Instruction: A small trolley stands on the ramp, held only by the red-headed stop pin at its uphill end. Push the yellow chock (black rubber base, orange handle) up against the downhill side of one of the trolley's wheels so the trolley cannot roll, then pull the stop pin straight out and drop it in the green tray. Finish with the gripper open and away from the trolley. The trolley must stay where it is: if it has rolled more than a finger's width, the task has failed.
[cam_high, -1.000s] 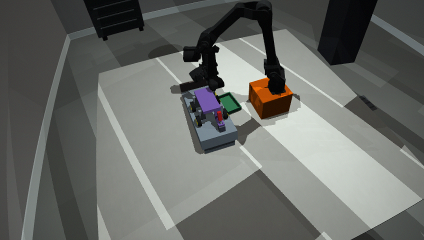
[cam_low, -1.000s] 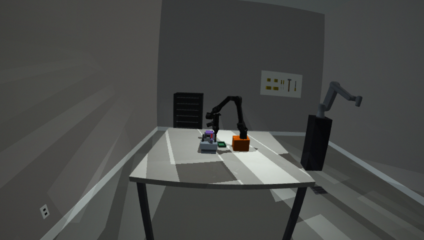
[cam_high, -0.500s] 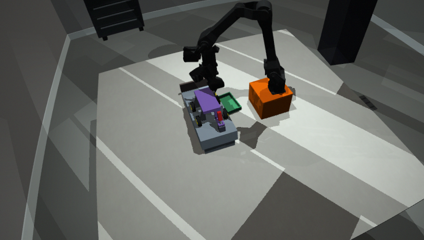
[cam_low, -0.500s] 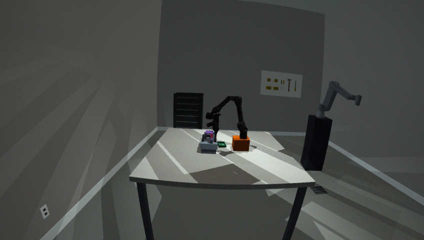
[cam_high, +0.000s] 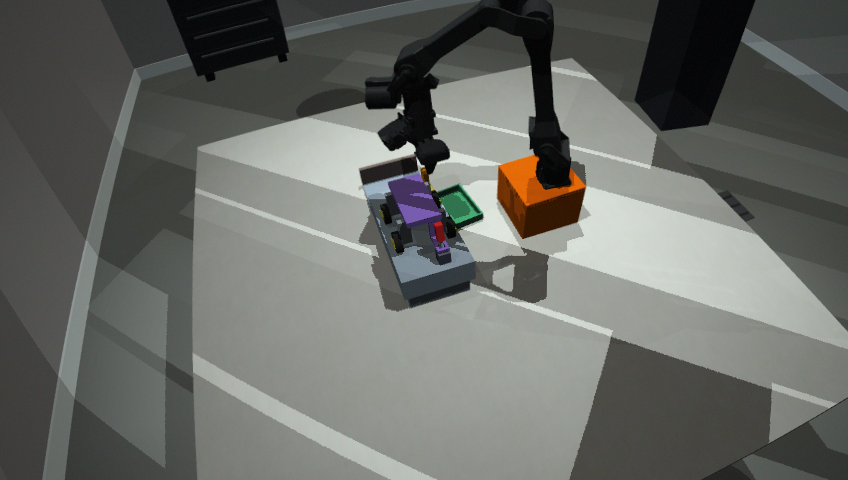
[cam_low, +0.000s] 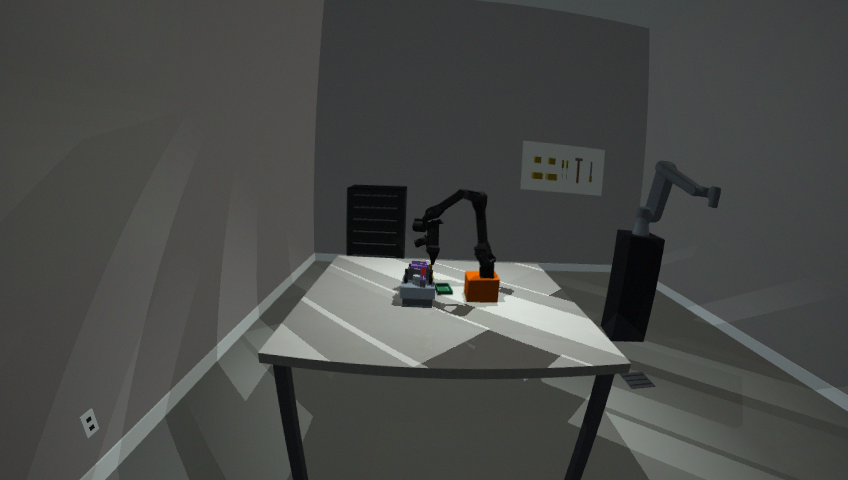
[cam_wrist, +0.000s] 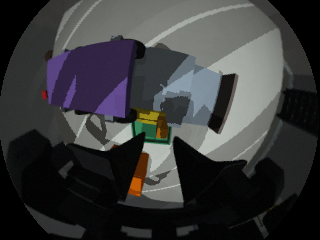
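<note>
Now: the yellow chock 4 cm below my gripper tip and 2 cm to the left of it. The rest, counted from my gripper tip: grey ramp: 12 cm to the left, 8 cm below, 5 cm ahead; trolley: 13 cm to the left, 5 cm ahead, 1 cm below; green tray: 13 cm below, 6 cm behind, 2 cm to the left.
</note>
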